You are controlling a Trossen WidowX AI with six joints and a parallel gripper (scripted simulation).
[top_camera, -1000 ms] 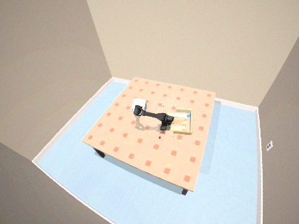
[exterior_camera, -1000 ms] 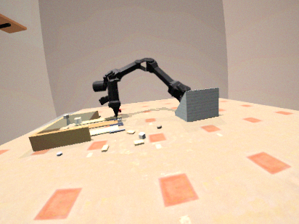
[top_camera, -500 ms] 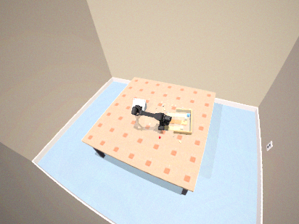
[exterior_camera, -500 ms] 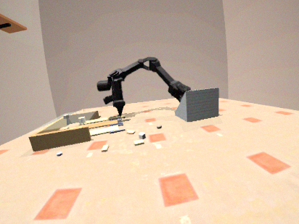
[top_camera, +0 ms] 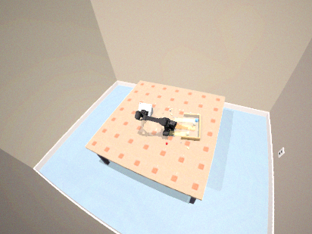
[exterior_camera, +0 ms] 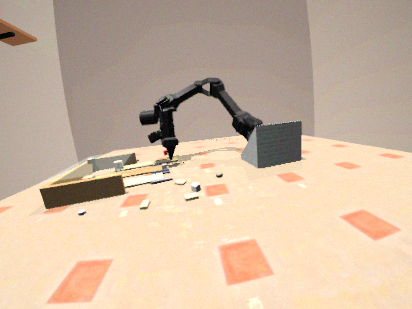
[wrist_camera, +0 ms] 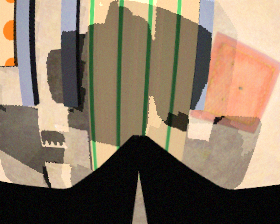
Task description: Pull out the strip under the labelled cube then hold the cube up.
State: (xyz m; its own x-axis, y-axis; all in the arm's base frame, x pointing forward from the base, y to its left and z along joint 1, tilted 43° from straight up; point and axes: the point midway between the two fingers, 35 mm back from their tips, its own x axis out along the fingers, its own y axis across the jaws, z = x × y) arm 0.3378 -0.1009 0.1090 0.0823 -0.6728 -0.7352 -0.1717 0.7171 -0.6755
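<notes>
The orange-dotted strip lies 150 mm ahead of my gripper tip and 130 mm to the left of it. The rest, counted from my gripper tip: red object 140 mm to the right, 40 mm ahead, 10 mm above.
</notes>
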